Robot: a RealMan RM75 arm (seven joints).
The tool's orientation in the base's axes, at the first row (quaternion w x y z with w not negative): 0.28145 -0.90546 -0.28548 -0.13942
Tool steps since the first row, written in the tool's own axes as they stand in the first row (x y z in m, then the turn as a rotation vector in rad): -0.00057 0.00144 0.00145 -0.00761 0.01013 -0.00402; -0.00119 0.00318 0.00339 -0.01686 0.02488 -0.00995; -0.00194 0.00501 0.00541 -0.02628 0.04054 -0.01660; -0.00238 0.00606 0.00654 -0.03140 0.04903 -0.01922; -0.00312 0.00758 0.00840 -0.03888 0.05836 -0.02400; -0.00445 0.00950 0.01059 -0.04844 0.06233 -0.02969; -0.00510 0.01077 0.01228 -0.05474 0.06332 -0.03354; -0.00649 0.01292 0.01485 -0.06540 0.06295 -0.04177; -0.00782 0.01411 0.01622 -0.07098 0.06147 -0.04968; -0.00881 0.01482 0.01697 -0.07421 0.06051 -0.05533; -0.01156 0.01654 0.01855 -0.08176 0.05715 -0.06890; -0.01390 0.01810 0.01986 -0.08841 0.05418 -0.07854; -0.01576 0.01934 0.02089 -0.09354 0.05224 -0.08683
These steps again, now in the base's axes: 0.00054 -0.00037 -0.00202 -0.00041 -0.01258 -0.00427; 0.00125 -0.00068 -0.00458 0.00045 -0.03014 -0.00968; 0.00193 -0.00106 -0.00730 0.00164 -0.04882 -0.01497; 0.00231 -0.00130 -0.00884 0.00237 -0.05837 -0.01863; 0.00279 -0.00156 -0.01129 0.00152 -0.07079 -0.02190; 0.00308 -0.00216 -0.01442 -0.00427 -0.08103 -0.02299; 0.00347 -0.00231 -0.01660 -0.00906 -0.08674 -0.02293; 0.00388 -0.00286 -0.02016 -0.01855 -0.09601 -0.02057; 0.00365 -0.00345 -0.02232 -0.02461 -0.10211 -0.01589; 0.00335 -0.00392 -0.02364 -0.02828 -0.10621 -0.01227; 0.00233 -0.00536 -0.02678 -0.03755 -0.11523 -0.00305; 0.00151 -0.00667 -0.02947 -0.04551 -0.12182 0.00321; 0.00085 -0.00772 -0.03160 -0.05152 -0.12763 0.00858
